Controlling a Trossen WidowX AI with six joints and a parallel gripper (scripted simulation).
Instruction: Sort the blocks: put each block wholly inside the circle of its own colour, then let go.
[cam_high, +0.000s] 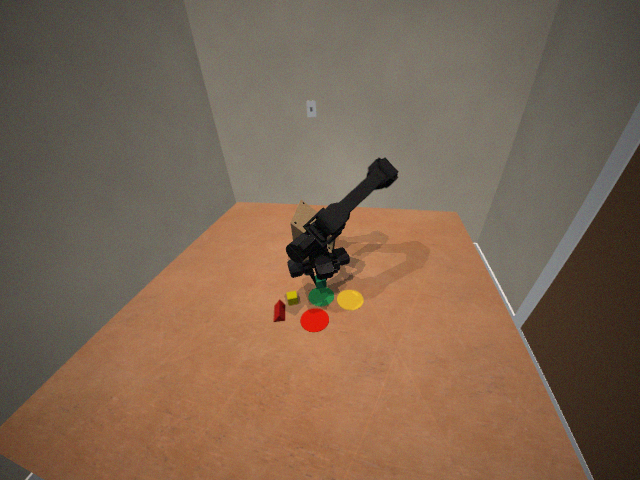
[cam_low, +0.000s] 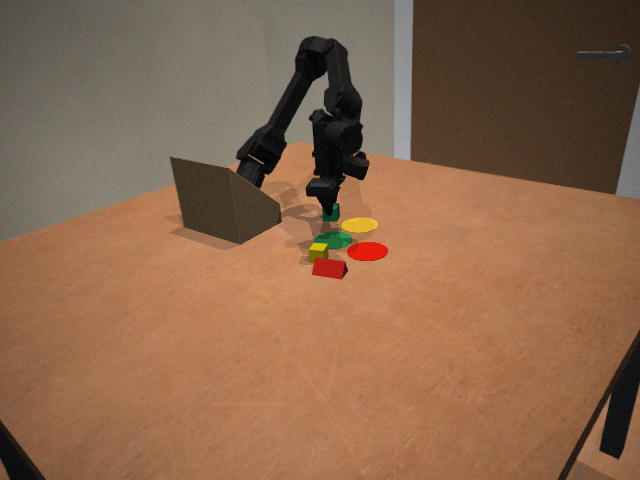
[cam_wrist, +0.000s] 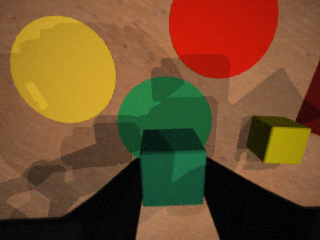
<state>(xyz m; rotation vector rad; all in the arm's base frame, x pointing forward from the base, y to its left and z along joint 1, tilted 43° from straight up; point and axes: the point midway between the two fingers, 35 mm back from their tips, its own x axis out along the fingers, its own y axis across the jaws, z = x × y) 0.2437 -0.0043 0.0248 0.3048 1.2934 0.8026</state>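
Right now my hand is 10 cm above the green circle. The rest, counted from my hand: yellow cube 3 cm ahead, 10 cm to the right, 9 cm below; yellow circle 2 cm ahead, 10 cm to the left, 10 cm below; green block 3 cm below.
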